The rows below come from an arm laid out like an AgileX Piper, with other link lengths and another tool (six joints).
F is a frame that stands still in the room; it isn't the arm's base.
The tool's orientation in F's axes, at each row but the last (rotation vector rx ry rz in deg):
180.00, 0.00, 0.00
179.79, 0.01, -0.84
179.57, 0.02, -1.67
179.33, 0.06, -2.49
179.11, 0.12, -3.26
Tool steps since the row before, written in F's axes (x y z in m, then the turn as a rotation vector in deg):
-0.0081, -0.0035, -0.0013, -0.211, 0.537, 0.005
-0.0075, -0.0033, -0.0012, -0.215, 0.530, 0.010
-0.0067, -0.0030, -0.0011, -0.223, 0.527, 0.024
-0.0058, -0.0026, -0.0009, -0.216, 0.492, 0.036
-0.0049, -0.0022, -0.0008, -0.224, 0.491, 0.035
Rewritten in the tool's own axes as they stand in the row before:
-0.0081, 0.0035, 0.0013, -0.211, -0.537, -0.005
-0.0075, 0.0033, 0.0013, -0.215, -0.530, -0.010
-0.0067, 0.0030, 0.0012, -0.223, -0.527, -0.024
-0.0058, 0.0026, 0.0011, -0.217, -0.492, -0.036
-0.0049, 0.0022, 0.0010, -0.225, -0.491, -0.034

